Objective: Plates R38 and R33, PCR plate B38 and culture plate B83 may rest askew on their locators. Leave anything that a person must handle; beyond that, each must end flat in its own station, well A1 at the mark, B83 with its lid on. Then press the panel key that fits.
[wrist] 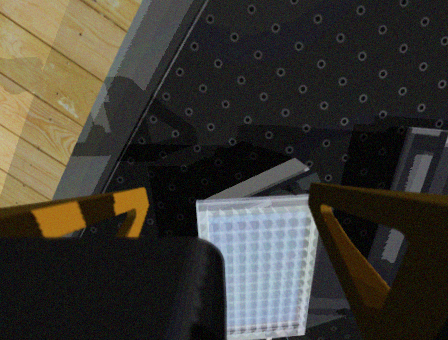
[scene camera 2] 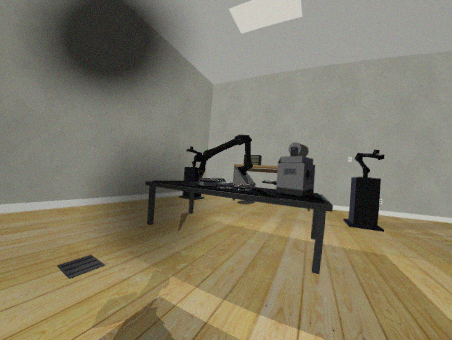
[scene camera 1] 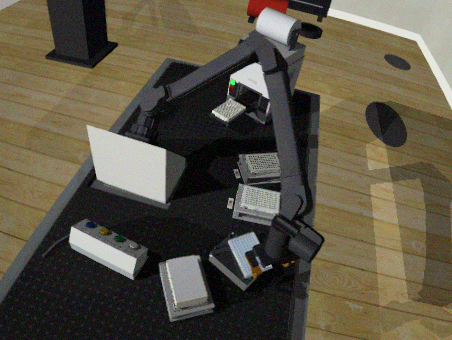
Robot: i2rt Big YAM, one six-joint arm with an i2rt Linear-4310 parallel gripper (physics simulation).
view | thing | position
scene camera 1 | my gripper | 269,270
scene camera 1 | pale blue-white well plate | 239,245
